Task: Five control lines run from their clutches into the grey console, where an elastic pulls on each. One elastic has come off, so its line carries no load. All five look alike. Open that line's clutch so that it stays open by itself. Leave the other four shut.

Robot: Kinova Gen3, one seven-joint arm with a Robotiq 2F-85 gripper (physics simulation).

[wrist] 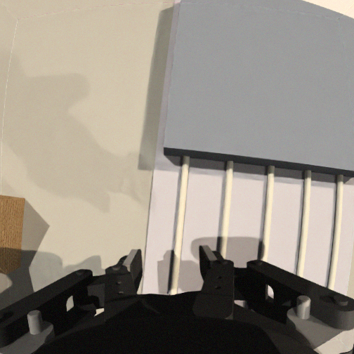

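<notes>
The grey console (260,85) fills the upper right of the wrist view. Several cream control lines run down from its dark front edge: the leftmost line (181,210), the second line (227,210), the middle line (268,215), the fourth line (304,220) and the rightmost line (336,225). They look alike, and no elastic shows. The clutches and their red levers do not show; the lower ends of the lines pass out of sight behind the gripper. My gripper (170,259) is partly open, with nothing seen gripped. The leftmost line passes between its fingertips in the picture; the height gap cannot be judged.
A pale base board (162,200) lies under the lines and console. A brown wooden block (11,230) stands at the left edge of the view, on the beige surface (90,225). Shadows fall across the surface and the board.
</notes>
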